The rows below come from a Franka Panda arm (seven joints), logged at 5 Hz.
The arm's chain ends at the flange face. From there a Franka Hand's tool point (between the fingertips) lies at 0.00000 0.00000 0.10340 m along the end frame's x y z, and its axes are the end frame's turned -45 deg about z.
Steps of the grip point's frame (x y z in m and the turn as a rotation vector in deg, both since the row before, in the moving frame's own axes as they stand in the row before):
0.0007, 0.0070, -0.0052, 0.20, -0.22, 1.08
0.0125, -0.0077, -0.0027, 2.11, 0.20, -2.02
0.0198, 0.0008, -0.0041, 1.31, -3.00, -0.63
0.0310, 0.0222, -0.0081, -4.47, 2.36, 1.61
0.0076, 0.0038, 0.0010, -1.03, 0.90, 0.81
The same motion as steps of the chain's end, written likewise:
0.0060, 0.0044, -0.0052, -0.01, -0.30, 1.08
0.0059, -0.0114, -0.0026, 1.63, -1.35, -2.02
0.0201, -0.0156, -0.0039, -1.20, -3.05, -0.63
0.0290, -0.0090, -0.0077, -1.49, 4.83, 1.61
0.0056, -0.0029, 0.0010, -0.09, 1.36, 0.81

